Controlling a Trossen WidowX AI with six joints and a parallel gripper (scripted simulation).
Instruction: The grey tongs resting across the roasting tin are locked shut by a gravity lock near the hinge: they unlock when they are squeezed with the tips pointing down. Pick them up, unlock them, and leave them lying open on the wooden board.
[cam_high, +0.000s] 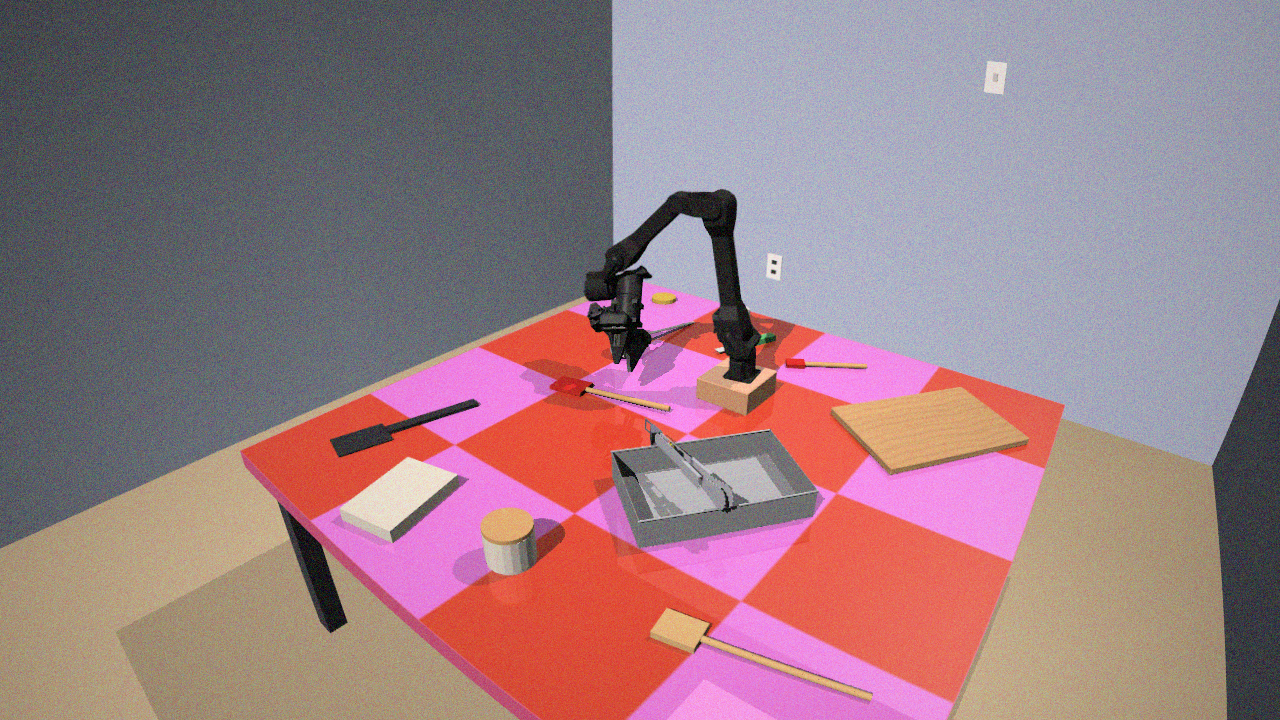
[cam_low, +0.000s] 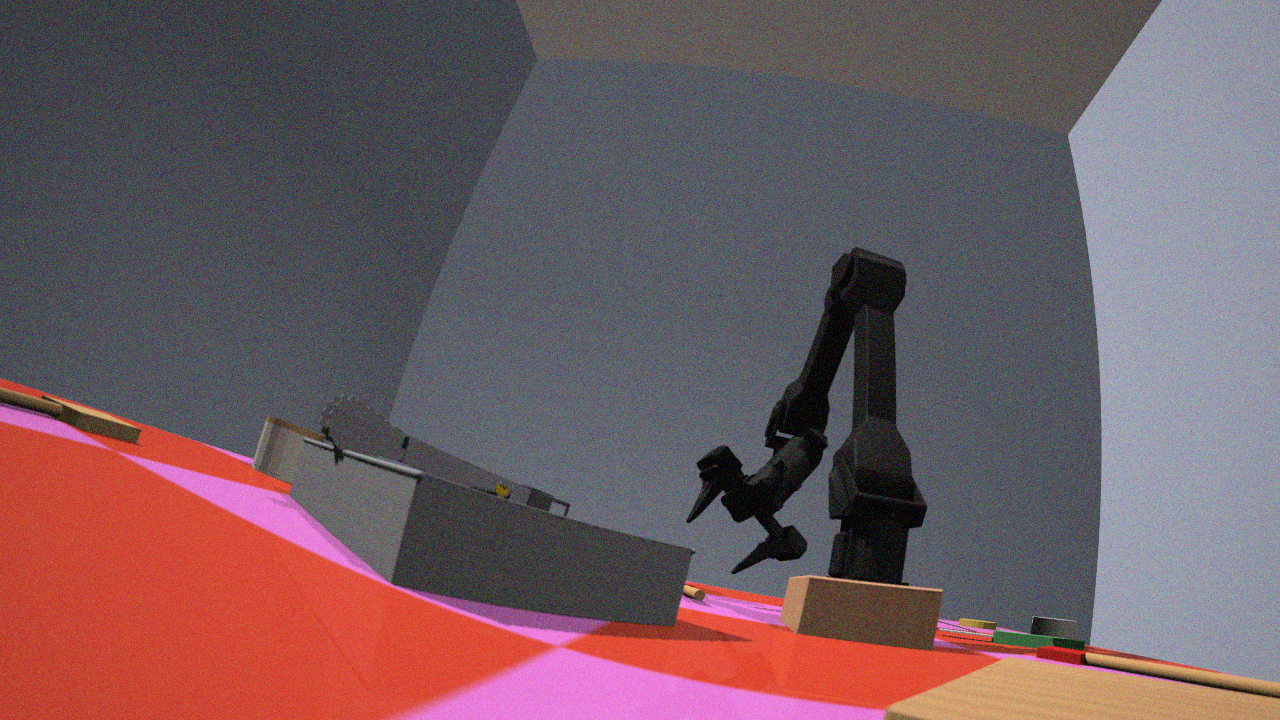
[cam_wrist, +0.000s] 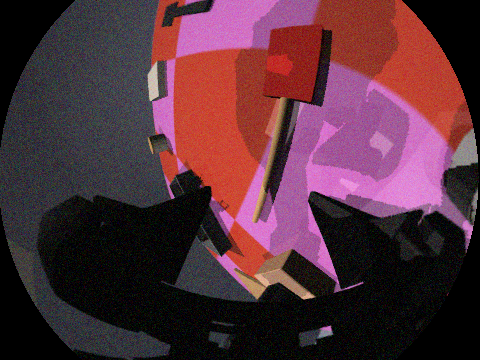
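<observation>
Right now the roasting tin is 32 cm to the left of my gripper tip, 23 cm ahead of it and 4 cm below it. Round my gripper tip: red spatula: 6 cm below, 5 cm to the right, 2 cm ahead; then black spatula: 37 cm ahead, 32 cm to the right, 6 cm below; then wooden board: 63 cm to the left, 20 cm behind, 6 cm below.
</observation>
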